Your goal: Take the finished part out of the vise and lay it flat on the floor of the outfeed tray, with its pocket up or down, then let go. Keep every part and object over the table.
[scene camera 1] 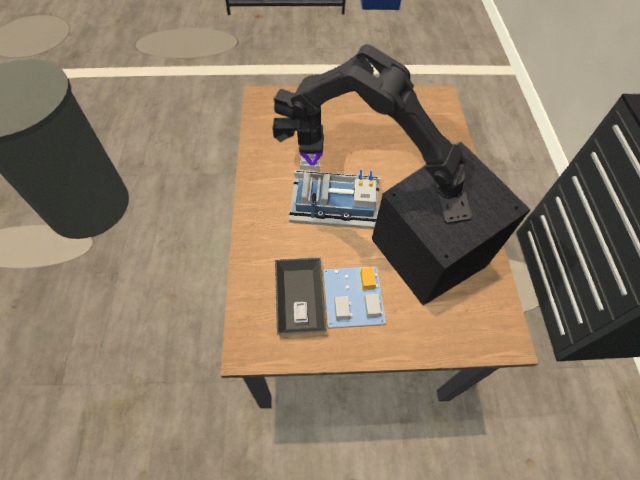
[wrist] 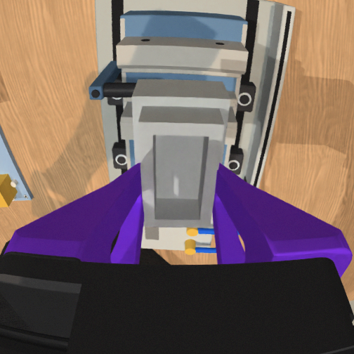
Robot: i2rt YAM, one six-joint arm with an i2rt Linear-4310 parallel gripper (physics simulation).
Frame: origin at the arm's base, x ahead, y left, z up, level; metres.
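Seen in the pictures: gripper, between the fingertips: (scene camera 1: 312, 161); arm's base, origin of its link: (scene camera 1: 450, 189).
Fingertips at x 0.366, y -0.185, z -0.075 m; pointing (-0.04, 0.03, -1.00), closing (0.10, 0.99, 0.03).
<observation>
Offsets run from my fingertips to a thing's top centre. "*": to the spot under its first point.
My gripper (scene camera 1: 310, 158) (wrist: 178, 174) is shut on the finished part @[dx +0.007, dy -0.001, dz +0.015 m] (scene camera 1: 310, 165) (wrist: 180, 214), a grey block with a rectangular pocket that faces the wrist camera. The part is held in the air; it shows beside the back left of the vise @[dx -0.079, dy +0.009, dz -0.114 m] (scene camera 1: 334, 209) (wrist: 185, 26) in the scene view and overlaps the vise in the wrist view. No part shows between the vise jaws in the scene view. The dark outfeed tray @[* dx +0.056, dy +0.299, dz -0.201 m] (scene camera 1: 299, 279) is at the front left of the table. A small light part @[dx +0.057, dy +0.414, dz -0.166 m] (scene camera 1: 300, 312) lies in it near its front end.
A light blue board @[* dx -0.114, dy +0.364, dz -0.205 m] (scene camera 1: 356, 296) right of the tray bears two grey blocks and an orange block @[dx -0.153, dy +0.316, dz -0.169 m] (scene camera 1: 368, 278) (wrist: 5, 191). The vise handle @[* dx +0.000, dy +0.078, dz -0.123 m] (scene camera 1: 313, 205) (wrist: 104, 82) sticks out. A black pedestal (scene camera 1: 413, 258) carries the arm at the table's right.
</observation>
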